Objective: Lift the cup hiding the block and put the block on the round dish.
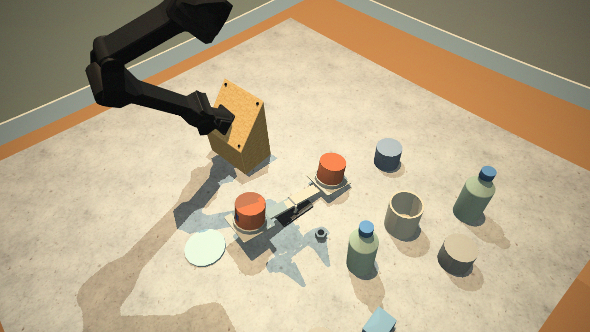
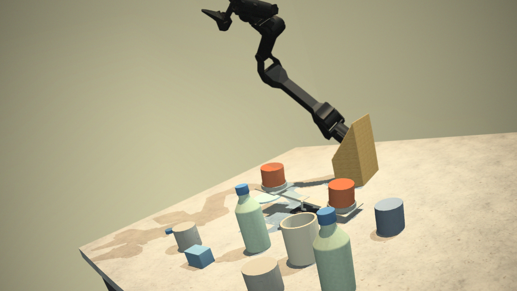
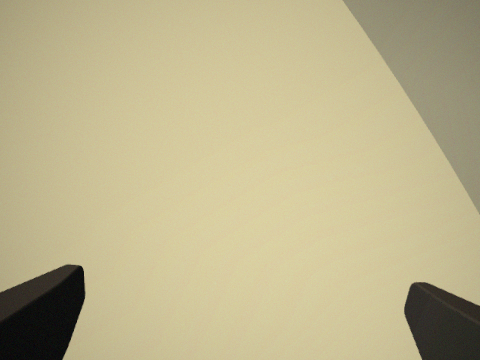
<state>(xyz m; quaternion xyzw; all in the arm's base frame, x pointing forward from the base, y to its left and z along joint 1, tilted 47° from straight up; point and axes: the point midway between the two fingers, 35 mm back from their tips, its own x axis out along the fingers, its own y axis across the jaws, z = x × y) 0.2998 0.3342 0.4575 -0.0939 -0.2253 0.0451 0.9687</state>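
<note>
Right now my gripper tip is 80 mm past the pale green block, 230 mm to the right of it and 630 mm above it. From my gripper tip the other things lie so: beige cup: 140 mm ahead, 260 mm to the left, 630 mm below; nut: 20 mm ahead, 100 mm to the left, 670 mm below; pale green round dish: 160 mm behind, 130 mm to the right, 670 mm below.
</note>
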